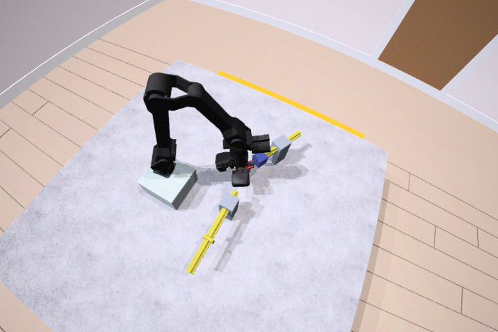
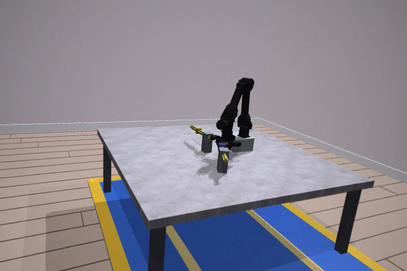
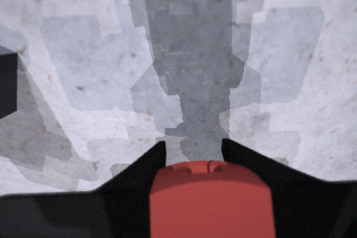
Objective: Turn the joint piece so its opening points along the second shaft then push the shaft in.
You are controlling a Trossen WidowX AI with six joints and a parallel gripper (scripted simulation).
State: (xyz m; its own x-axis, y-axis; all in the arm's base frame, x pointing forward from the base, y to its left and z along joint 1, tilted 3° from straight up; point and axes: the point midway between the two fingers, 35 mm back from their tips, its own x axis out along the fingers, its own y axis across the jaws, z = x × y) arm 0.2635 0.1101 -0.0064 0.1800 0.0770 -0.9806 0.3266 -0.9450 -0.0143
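My gripper tip is 10 mm short of the red joint piece and 50 mm below it.
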